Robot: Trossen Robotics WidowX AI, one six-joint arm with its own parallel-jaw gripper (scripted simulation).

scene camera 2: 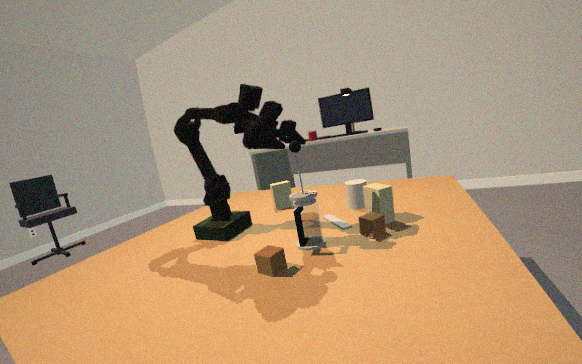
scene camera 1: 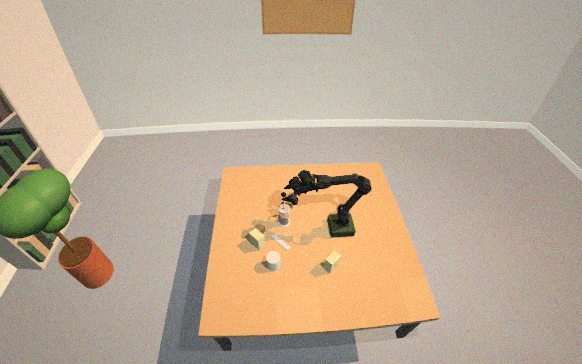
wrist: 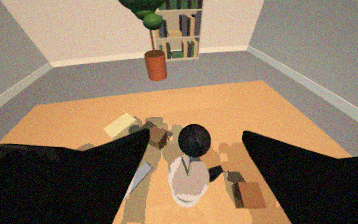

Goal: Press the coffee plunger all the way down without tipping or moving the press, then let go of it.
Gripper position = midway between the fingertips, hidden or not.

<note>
My gripper (scene camera 2: 295,144) is open, holding nothing. Further things: a coffee press (scene camera 2: 305,207) and a brown cube (scene camera 2: 270,261).
The coffee press also shows in the wrist view (wrist: 188,177). My gripper is seen too in the wrist view (wrist: 195,134).
</note>
